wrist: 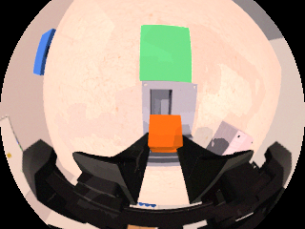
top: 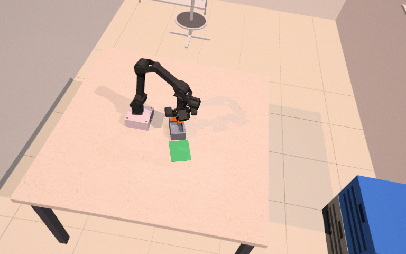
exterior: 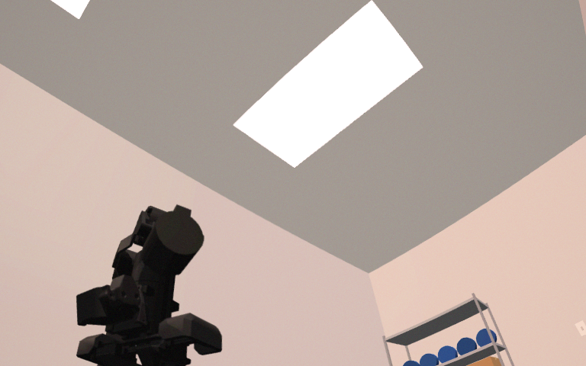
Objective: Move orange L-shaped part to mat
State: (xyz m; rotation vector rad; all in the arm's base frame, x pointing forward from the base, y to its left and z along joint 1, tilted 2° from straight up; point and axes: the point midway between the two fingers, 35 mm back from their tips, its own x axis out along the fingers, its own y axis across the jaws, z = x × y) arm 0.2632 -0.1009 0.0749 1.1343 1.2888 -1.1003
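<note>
Right now the green mat is 10 mm ahead of my gripper tip, 140 mm to the right of it and 130 mm below it. From my gripper tip the other things lie so: orange L-shaped part (20 mm behind, 30 mm to the left, 30 mm below).
</note>
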